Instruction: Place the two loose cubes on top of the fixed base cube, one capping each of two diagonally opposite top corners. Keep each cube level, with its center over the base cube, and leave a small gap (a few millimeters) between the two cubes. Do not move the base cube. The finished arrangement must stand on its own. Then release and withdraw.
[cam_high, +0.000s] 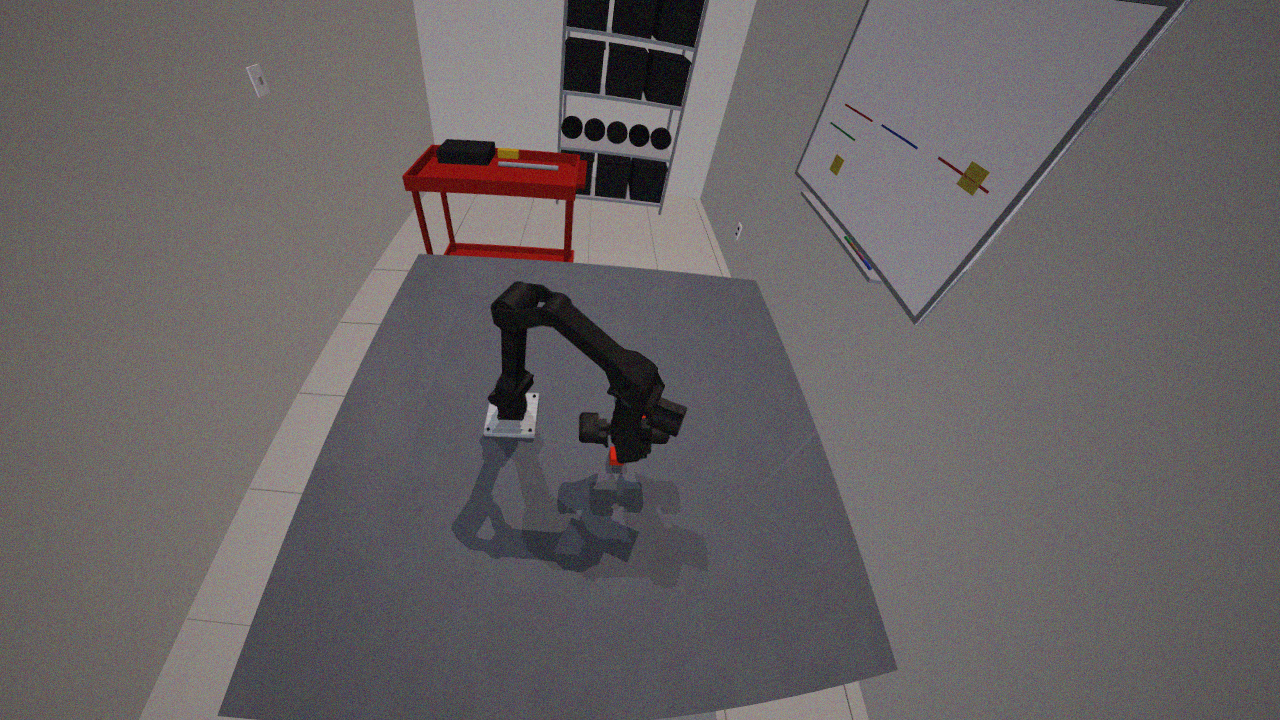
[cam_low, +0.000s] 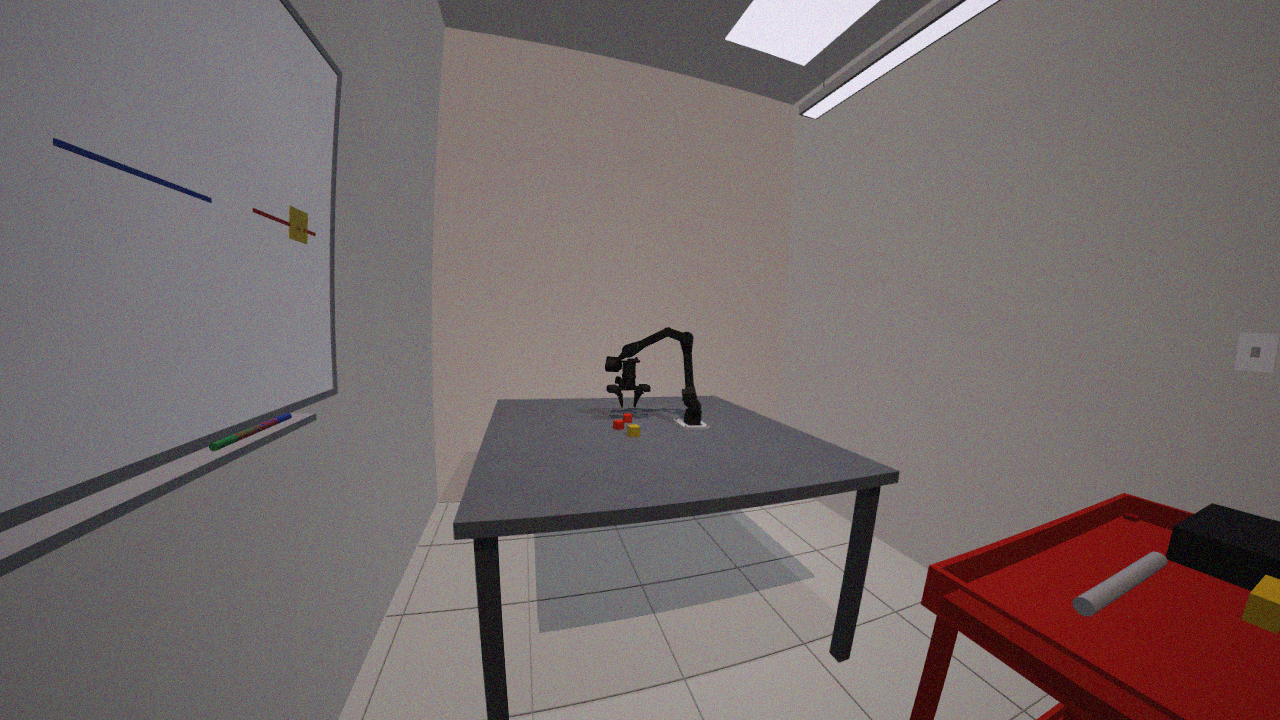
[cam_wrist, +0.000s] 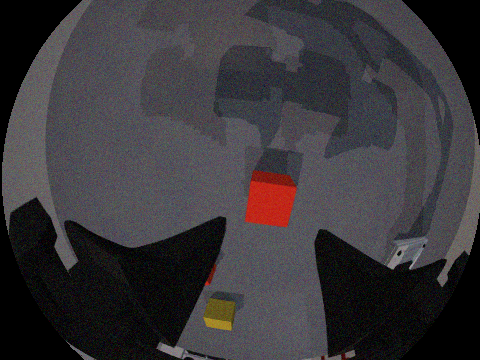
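Now: gripper tip 30 mm short of the yellow base cube, 210 mm to the right of it and 40 mm above it.
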